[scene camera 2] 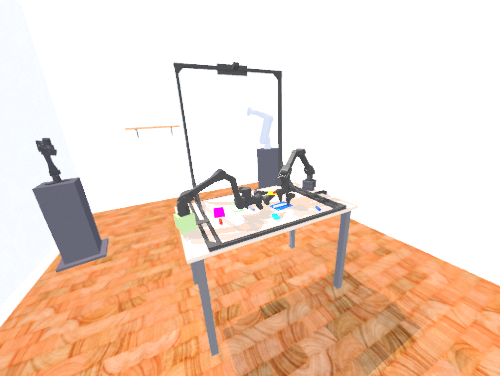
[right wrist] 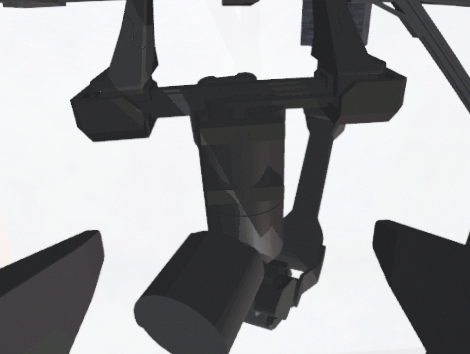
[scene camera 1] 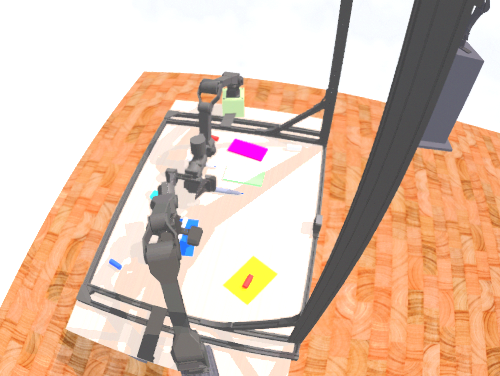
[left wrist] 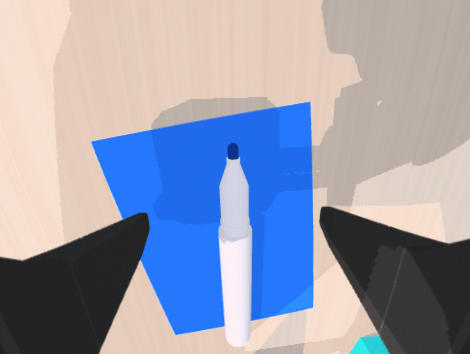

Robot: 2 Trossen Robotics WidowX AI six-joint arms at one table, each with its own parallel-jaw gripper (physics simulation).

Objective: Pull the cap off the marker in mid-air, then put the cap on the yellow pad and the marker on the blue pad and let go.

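Where they show: left gripper, fingertip midpoint: (scene camera 2: pixel 284 204) (left wrist: pixel 235 218); right gripper, fingertip midpoint: (scene camera 2: pixel 271 193) (right wrist: pixel 239 239) (scene camera 1: pixel 182 196); left arm's base, origin of the base link: (scene camera 2: pixel 309 180) (scene camera 1: pixel 196 363); right arm's base, origin of the base link: (scene camera 2: pixel 183 213) (scene camera 1: pixel 233 93).
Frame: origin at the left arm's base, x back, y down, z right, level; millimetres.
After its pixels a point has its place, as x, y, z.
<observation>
The uncapped white marker (left wrist: pixel 236 280) {-489, 70, 35}, with a dark blue tip, lies over the blue pad (left wrist: pixel 287 250) {-503, 87, 4} (scene camera 1: pixel 187 248) {-426, 87, 47} between the fingers, apart from both. Its rear end reaches past the pad's near edge; whether it rests flat is hard to tell. My left gripper (left wrist: pixel 235 218) {-459, 78, 18} (scene camera 2: pixel 284 201) {-459, 78, 18} is open around the marker. A small red cap (scene camera 1: pixel 248 281) {-250, 70, 216} lies on the yellow pad (scene camera 1: pixel 258 269) {-292, 87, 261}. My right gripper (scene camera 2: pixel 266 202) {-561, -29, 69} is open and empty, close beside the left gripper. The left arm hides part of the blue pad in scene camera 1.
A blue cap (scene camera 1: pixel 115 264) {-403, 68, -222}, a cyan piece (scene camera 1: pixel 154 195) {-674, 74, -43} (scene camera 2: pixel 276 216) {-680, 73, -41} and a second red cap (scene camera 2: pixel 220 221) {-939, 67, 223} lie on the table. A pale blue marker (scene camera 1: pixel 230 191) {-619, 73, 245} lies beside the right gripper. A magenta pad (scene camera 1: pixel 247 150) {-815, 80, 361} and a pale green pad (scene camera 1: pixel 257 179) {-655, 80, 358} lie beyond.
</observation>
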